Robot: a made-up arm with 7 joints. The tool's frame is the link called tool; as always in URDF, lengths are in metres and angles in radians. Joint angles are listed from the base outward.
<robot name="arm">
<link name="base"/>
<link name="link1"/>
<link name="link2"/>
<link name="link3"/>
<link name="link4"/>
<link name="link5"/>
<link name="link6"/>
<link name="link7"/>
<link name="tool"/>
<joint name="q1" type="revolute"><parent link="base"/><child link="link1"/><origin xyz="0 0 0" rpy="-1.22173 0 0"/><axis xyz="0 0 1"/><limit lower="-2.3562" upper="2.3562"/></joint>
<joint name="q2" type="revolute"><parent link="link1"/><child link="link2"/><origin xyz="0 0 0" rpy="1.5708 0 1.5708"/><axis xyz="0 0 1"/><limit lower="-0.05" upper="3.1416"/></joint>
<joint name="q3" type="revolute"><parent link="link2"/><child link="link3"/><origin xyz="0 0 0" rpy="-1.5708 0 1.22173"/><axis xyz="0 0 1"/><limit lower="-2.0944" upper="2.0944"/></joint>
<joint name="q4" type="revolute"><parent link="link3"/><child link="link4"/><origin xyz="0 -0.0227 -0.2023" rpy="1.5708 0 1.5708"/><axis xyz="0 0 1"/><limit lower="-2.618" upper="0.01"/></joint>
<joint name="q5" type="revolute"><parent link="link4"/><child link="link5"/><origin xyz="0.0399 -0.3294 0" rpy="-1.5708 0 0"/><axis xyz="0 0 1"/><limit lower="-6.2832" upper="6.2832"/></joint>
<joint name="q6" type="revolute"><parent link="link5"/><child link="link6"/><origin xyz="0 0 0" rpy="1.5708 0 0"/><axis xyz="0 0 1"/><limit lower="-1.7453" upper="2.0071"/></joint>
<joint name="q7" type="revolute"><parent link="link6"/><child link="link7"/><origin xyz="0 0 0" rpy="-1.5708 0 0"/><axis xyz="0 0 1"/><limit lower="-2.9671" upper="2.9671"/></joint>
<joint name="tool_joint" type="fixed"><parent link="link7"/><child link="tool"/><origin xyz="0 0 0" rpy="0 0 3.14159"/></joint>
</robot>
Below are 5 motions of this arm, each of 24 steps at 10 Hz.
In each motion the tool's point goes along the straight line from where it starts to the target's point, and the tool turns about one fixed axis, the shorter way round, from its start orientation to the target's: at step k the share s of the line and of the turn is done. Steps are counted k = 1, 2, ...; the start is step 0. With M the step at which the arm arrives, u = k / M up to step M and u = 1 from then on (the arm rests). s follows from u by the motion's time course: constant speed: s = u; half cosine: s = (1 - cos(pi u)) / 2; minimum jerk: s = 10 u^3 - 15 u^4 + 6 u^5.
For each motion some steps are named. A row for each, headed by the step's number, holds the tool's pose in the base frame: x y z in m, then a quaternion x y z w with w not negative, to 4 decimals.
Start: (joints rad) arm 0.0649 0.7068 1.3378 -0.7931 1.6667 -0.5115 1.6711
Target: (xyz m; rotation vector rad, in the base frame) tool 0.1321 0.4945 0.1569 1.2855 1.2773 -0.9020
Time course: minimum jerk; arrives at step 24
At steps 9, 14, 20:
9: 0.0580 0.4772 -0.1081 0.4261 0.5731 -0.4081 0.5688
14: 0.0967 0.4862 0.0301 0.4857 0.5544 -0.3931 0.5497
20: 0.1285 0.4937 0.1439 0.5332 0.5371 -0.3795 0.5322

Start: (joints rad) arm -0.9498 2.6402 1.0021 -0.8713 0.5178 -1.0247 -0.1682
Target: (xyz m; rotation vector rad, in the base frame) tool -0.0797 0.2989 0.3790 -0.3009 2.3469 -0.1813
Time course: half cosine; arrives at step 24
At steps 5, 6, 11, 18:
5: -0.2673 0.0820 0.4124 -0.5418 0.5395 0.1574 0.6250
6: -0.2583 0.0925 0.4108 -0.5256 0.5650 0.1472 0.6187
11: -0.1980 0.1622 0.4000 -0.4043 0.7185 0.0760 0.5608
18: -0.1103 0.2635 0.3845 -0.1960 0.8802 -0.0330 0.4311

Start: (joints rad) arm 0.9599 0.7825 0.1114 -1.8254 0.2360 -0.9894 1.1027
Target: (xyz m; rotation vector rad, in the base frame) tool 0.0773 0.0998 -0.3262 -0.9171 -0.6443 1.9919
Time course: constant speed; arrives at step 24
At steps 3, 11, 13, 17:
3: 0.0940 0.2036 -0.3055 -0.3461 -0.6747 0.2008 0.6202
11: 0.0877 0.1641 -0.3134 -0.3800 -0.5515 0.4619 0.5814
13: 0.0861 0.1542 -0.3153 -0.3834 -0.5128 0.5218 0.5637
17: 0.0829 0.1344 -0.3193 -0.3839 -0.4272 0.6328 0.5192

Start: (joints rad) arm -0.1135 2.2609 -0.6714 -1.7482 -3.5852 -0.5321 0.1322
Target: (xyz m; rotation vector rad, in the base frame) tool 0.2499 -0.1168 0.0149 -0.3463 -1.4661 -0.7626
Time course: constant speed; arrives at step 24
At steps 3, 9, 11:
3: 0.2867 0.2222 -0.0180 -0.0302 -0.7097 0.2549 0.6560
9: 0.2762 0.1253 -0.0086 -0.0687 -0.7201 0.0856 0.6851
11: 0.2727 0.0930 -0.0054 -0.0811 -0.7186 0.0283 0.6901

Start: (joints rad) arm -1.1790 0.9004 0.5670 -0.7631 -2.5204 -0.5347 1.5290
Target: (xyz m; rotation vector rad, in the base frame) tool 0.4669 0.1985 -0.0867 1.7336 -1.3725 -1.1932
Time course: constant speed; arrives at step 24
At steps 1, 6, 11, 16, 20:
1: 0.3857 0.3058 0.1498 0.5132 -0.5847 -0.2251 0.5865
6: 0.4033 0.2824 0.0984 0.5519 -0.5780 -0.2786 0.5326
11: 0.4210 0.2591 0.0470 0.5866 -0.5670 -0.3300 0.4748
16: 0.4386 0.2358 -0.0044 0.6170 -0.5520 -0.3791 0.4135
20: 0.4528 0.2172 -0.0456 0.6380 -0.5370 -0.4163 0.3623

